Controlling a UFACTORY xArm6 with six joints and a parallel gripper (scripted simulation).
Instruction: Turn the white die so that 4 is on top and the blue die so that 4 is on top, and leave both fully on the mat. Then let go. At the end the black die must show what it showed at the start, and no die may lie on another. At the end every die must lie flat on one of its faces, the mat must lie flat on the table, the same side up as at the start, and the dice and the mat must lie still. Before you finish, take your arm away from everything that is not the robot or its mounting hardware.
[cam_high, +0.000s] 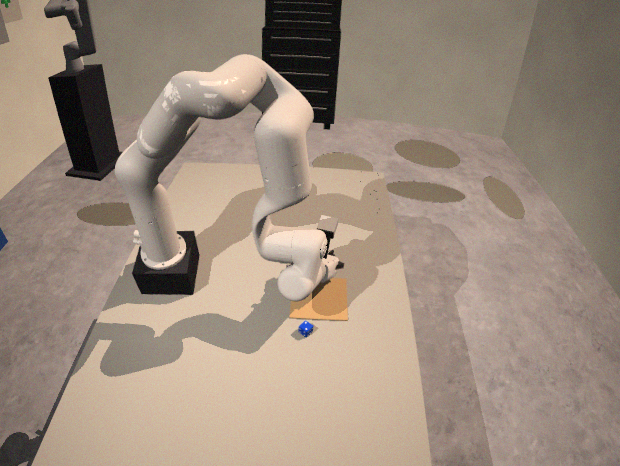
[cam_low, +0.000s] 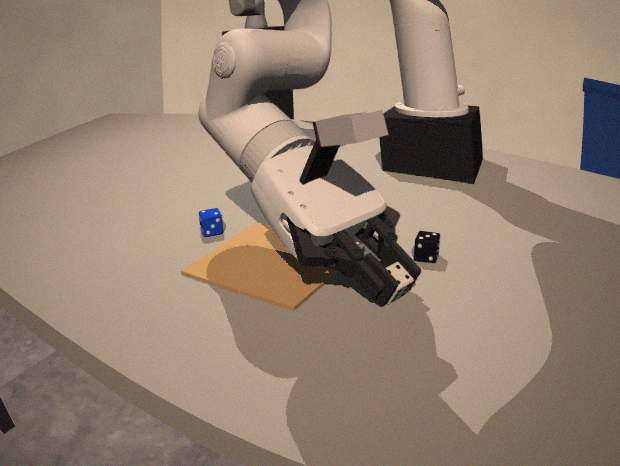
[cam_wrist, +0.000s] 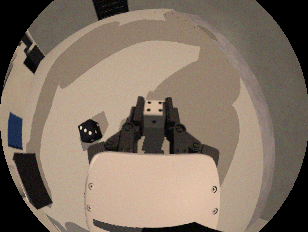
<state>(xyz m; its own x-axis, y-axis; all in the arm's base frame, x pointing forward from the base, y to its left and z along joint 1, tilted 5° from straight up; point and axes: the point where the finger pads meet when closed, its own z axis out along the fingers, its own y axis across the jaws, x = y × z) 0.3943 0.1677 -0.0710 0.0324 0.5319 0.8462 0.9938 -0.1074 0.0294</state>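
My gripper is now 90 mm past the black die, 10 mm to the left of it and 10 mm above it. The rest, counted from my hand: white die 10 mm to the left, 10 mm below; then blue die 250 mm to the right, 10 mm below; then orange mat 10 mm ahead, 130 mm to the right, 20 mm below.
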